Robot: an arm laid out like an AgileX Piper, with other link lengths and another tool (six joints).
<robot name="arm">
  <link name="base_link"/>
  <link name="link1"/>
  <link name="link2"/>
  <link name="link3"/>
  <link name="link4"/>
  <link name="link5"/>
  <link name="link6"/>
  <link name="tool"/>
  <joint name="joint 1" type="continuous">
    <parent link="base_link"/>
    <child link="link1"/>
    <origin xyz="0 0 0.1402"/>
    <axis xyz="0 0 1"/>
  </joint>
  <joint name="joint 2" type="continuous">
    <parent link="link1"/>
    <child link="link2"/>
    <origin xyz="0 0 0" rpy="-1.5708 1.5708 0"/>
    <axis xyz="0 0 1"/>
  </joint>
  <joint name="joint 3" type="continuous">
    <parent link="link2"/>
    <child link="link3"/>
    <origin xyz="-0.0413 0.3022 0" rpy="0 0 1.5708"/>
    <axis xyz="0 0 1"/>
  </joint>
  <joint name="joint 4" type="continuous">
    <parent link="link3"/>
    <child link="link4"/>
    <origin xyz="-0.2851 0.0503 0" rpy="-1.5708 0 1.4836"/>
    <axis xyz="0 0 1"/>
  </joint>
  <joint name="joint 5" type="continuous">
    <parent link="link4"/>
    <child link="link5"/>
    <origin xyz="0 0 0" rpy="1.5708 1.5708 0"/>
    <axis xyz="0 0 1"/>
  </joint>
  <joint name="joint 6" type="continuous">
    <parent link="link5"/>
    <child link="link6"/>
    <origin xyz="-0.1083 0 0" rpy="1.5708 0 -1.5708"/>
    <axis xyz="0 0 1"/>
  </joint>
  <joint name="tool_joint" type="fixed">
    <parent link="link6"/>
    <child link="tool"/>
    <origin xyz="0.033 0.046 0.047" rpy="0 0.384 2.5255"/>
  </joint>
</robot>
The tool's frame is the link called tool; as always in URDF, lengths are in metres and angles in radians. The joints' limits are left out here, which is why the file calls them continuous.
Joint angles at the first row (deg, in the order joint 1, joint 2, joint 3, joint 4, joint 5, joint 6):
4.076, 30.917, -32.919, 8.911, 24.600, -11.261
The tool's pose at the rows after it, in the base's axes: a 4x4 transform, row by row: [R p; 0 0 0 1], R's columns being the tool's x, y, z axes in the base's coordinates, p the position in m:
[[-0.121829, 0.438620, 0.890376, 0.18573], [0.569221, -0.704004, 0.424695, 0.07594], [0.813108, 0.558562, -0.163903, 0.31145], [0, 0, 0, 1]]
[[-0.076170, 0.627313, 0.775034, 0.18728], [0.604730, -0.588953, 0.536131, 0.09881], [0.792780, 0.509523, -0.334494, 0.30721], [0, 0, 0, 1]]
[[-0.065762, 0.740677, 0.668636, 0.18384], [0.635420, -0.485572, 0.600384, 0.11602], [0.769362, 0.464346, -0.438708, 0.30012], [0, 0, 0, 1]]
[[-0.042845, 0.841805, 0.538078, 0.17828], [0.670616, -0.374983, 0.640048, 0.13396], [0.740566, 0.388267, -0.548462, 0.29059], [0, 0, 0, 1]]
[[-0.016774, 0.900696, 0.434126, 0.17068], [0.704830, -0.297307, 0.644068, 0.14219], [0.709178, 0.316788, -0.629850, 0.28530], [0, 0, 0, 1]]
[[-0.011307, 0.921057, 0.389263, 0.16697], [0.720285, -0.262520, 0.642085, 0.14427], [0.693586, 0.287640, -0.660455, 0.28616], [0, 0, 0, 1]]
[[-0.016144, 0.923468, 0.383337, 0.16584], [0.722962, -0.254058, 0.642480, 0.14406], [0.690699, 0.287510, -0.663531, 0.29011], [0, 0, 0, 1]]
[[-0.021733, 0.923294, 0.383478, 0.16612], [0.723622, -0.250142, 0.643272, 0.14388], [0.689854, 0.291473, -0.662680, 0.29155], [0, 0, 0, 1]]
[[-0.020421, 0.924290, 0.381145, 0.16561], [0.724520, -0.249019, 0.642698, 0.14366], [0.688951, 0.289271, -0.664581, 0.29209], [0, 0, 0, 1]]
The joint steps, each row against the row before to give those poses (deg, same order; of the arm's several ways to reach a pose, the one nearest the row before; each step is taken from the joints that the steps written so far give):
2.204, 8.044, -6.361, 0.000, 8.304, -2.312
6.238, 7.784, -5.793, -0.002, 8.378, -2.231
4.854, 4.720, -2.775, 0.003, 4.820, -1.560
4.928, 5.309, -2.718, 0.000, 5.380, -0.745
2.746, 3.380, -2.050, -0.055, 5.250, -0.473
0.939, 1.226, -1.288, 0.000, 2.728, -0.463
0.164, 0.000, -0.835, -0.113, 1.034, -0.146
0.001, 0.001, -0.297, -0.049, 0.148, -0.228
0.000, -0.001, -0.126, 0.000, 0.305, 0.000

